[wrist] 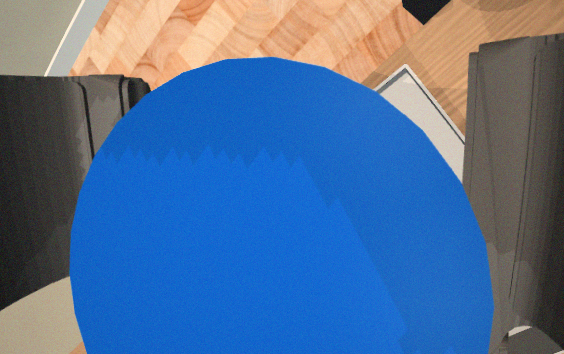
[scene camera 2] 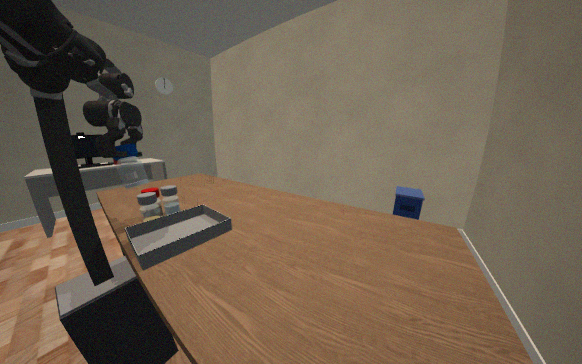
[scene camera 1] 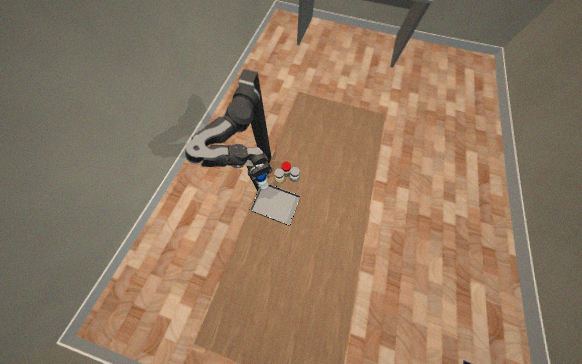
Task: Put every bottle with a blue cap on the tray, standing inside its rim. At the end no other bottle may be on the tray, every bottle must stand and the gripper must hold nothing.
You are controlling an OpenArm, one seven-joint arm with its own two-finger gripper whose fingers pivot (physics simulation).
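Note:
My gripper (scene camera 1: 260,174) (scene camera 2: 127,151) (wrist: 294,218) is shut on a blue-capped bottle (scene camera 1: 263,184) (scene camera 2: 132,172) (wrist: 270,240), which hangs in the air near the tray's back left corner in scene camera 1. Its cap fills much of the wrist view and hides its body there. The grey tray (scene camera 1: 277,206) (scene camera 2: 185,246) (wrist: 437,117) has a low dark rim and holds no bottle. A red-capped bottle (scene camera 1: 286,166) (scene camera 2: 150,191) and two grey-capped bottles, one with yellowish contents (scene camera 1: 279,175) (scene camera 2: 148,204) and one with bluish contents (scene camera 1: 294,173) (scene camera 2: 170,198), stand close together behind the tray.
The three standing bottles are a little right of the held bottle in scene camera 1. The arm's dark post (scene camera 1: 260,122) (scene camera 2: 75,190) rises at the edge of the wooden table (scene camera 1: 305,280) (scene camera 2: 325,280). A blue box (scene camera 2: 408,202) and a side table (scene camera 2: 42,172) stand farther off.

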